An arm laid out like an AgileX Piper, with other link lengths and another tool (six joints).
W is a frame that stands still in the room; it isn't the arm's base.
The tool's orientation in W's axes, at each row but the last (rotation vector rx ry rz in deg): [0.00 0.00 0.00]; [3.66 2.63 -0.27]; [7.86 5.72 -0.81]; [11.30 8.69 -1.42]
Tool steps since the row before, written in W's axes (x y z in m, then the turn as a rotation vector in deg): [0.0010 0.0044 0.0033 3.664 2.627 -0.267]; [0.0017 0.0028 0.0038 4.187 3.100 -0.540]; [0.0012 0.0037 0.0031 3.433 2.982 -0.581]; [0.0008 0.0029 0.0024 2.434 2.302 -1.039]
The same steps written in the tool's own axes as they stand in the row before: [0.0010 0.0044 0.0033 3.664 2.627 -0.267]; [0.0015 0.0030 0.0037 4.197 3.085 -0.545]; [0.0009 0.0041 0.0027 3.452 2.947 -0.644]; [0.0004 0.0033 0.0019 2.542 2.152 -1.101]
